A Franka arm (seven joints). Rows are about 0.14 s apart.
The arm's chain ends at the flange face. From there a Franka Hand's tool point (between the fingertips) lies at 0.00 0.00 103.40 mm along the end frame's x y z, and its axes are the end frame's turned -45 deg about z.
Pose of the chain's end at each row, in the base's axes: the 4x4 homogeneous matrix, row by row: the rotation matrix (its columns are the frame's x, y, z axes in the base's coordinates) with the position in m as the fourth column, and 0 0 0 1 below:
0.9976 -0.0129 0.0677 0.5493; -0.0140 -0.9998 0.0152 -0.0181; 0.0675 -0.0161 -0.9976 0.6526; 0 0 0 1
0.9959 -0.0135 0.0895 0.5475; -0.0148 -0.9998 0.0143 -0.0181; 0.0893 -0.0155 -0.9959 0.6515; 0 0 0 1
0.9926 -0.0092 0.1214 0.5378; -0.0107 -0.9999 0.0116 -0.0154; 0.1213 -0.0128 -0.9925 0.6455; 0 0 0 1
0.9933 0.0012 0.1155 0.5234; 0.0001 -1.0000 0.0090 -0.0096; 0.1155 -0.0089 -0.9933 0.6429; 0 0 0 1
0.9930 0.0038 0.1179 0.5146; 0.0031 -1.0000 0.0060 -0.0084; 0.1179 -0.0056 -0.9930 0.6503; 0 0 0 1
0.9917 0.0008 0.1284 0.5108; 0.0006 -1.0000 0.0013 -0.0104; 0.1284 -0.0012 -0.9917 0.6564; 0 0 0 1
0.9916 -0.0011 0.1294 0.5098; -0.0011 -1.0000 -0.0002 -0.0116; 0.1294 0.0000 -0.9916 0.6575; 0 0 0 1
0.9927 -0.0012 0.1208 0.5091; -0.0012 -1.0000 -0.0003 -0.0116; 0.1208 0.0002 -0.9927 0.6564; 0 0 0 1
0.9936 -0.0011 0.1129 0.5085; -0.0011 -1.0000 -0.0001 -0.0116; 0.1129 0.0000 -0.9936 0.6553; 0 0 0 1
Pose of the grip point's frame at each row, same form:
0.7145 0.6963 0.0677 0.5563; 0.6971 -0.7169 0.0152 -0.0165; 0.0591 0.0363 -0.9976 0.5494; 0 0 0 1
0.7138 0.6947 0.0895 0.5568; 0.6965 -0.7174 0.0143 -0.0166; 0.0741 0.0522 -0.9959 0.5485; 0 0 0 1
0.7084 0.6954 0.1214 0.5504; 0.6995 -0.7146 0.0116 -0.0142; 0.0948 0.0767 -0.9925 0.5429; 0 0 0 1
0.7015 0.7032 0.1155 0.5353; 0.7072 -0.7070 0.0090 -0.0087; 0.0880 0.0754 -0.9933 0.5402; 0 0 0 1
0.6995 0.7048 0.1179 0.5268; 0.7093 -0.7049 0.0060 -0.0078; 0.0873 0.0794 -0.9930 0.5476; 0 0 0 1
0.7007 0.7018 0.1284 0.5241; 0.7075 -0.7067 0.0013 -0.0103; 0.0916 0.0899 -0.9917 0.5539; 0 0 0 1
0.7019 0.7004 0.1294 0.5232; 0.7063 -0.7079 -0.0002 -0.0116; 0.0915 0.0915 -0.9916 0.5550; 0 0 0 1
0.7028 0.7011 0.1208 0.5216; 0.7063 -0.7080 -0.0003 -0.0116; 0.0853 0.0856 -0.9927 0.5538; 0 0 0 1
0.7034 0.7018 0.1129 0.5202; 0.7063 -0.7079 -0.0001 -0.0116; 0.0798 0.0798 -0.9936 0.5526; 0 0 0 1

